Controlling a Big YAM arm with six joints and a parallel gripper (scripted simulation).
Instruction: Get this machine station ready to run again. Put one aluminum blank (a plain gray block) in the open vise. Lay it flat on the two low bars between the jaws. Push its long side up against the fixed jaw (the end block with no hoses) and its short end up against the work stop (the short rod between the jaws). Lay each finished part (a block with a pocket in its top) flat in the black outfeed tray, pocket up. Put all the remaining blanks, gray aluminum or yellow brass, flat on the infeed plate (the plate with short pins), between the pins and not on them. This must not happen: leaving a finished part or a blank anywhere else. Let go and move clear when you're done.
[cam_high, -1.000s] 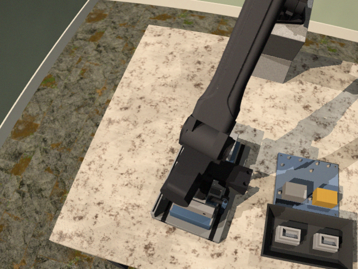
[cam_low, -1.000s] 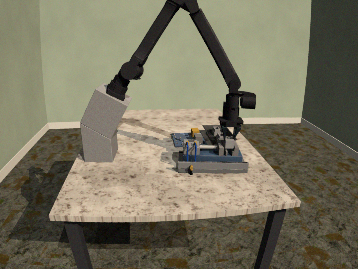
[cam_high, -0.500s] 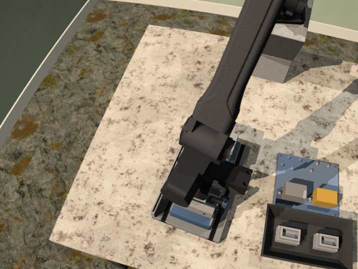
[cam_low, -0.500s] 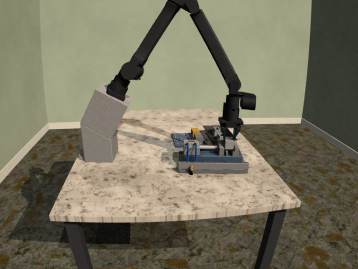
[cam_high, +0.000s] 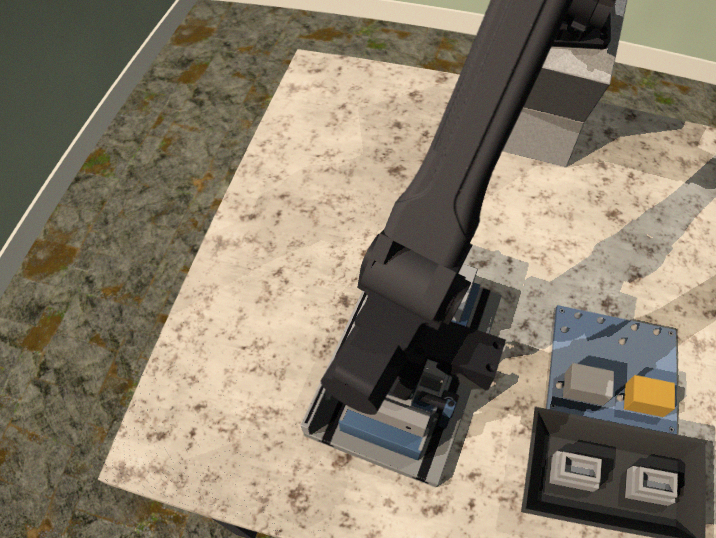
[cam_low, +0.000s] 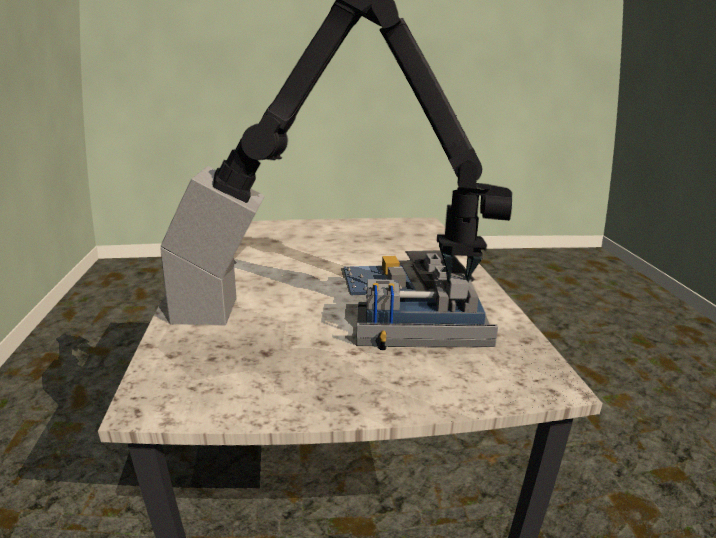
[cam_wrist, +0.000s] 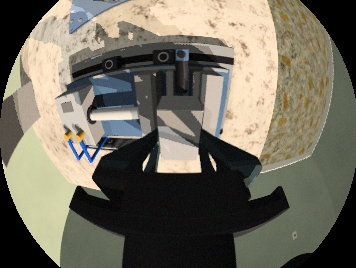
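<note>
Now: hand 3 cm short of the fixed jaw and 4 cm above it. The rest, counted from my hand: hosed end block 16 cm behind, 5 cm to the left, 4 cm below; then infeed plate 8 cm behind, 32 cm to the left, 12 cm below; then dark rail 9 cm behind, 6 cm to the right, 8 cm below.
</note>
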